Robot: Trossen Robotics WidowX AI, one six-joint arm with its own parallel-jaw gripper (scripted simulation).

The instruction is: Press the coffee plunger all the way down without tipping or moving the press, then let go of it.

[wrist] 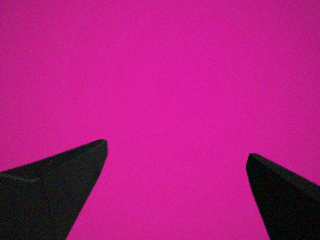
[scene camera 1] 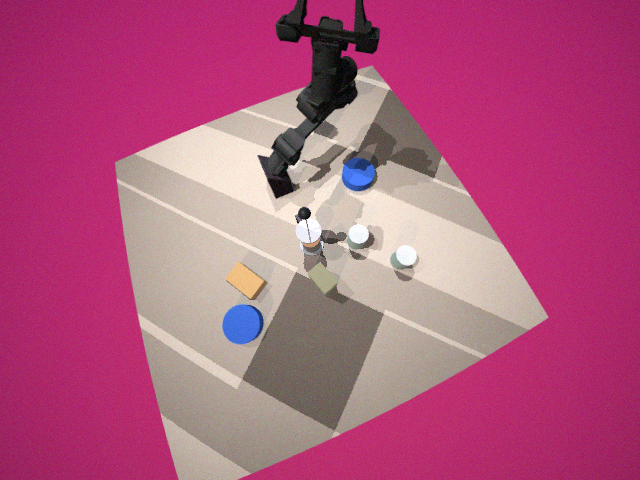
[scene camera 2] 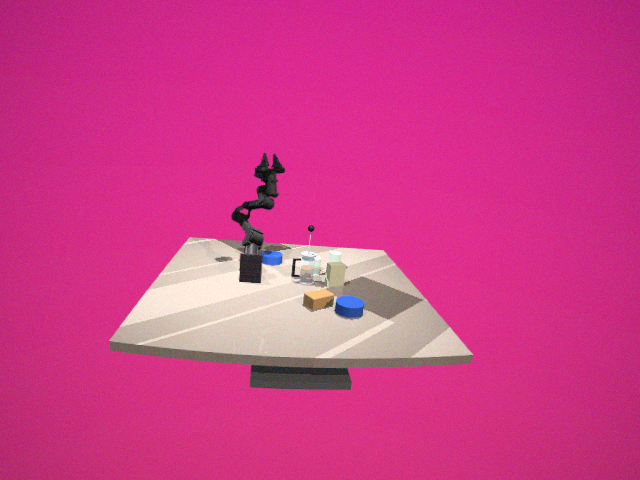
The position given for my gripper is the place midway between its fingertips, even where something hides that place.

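Observation:
There's a coffee press [scene camera 1: 308, 231], and the coffee press is out of frame in the wrist view. I can also see an orange block [scene camera 1: 249, 283], and the orange block is out of frame in the wrist view. There's a blue disc [scene camera 1: 358, 173] as well, and a blue disc [scene camera 1: 243, 323]. My gripper [wrist: 176, 153] is open and holds nothing.

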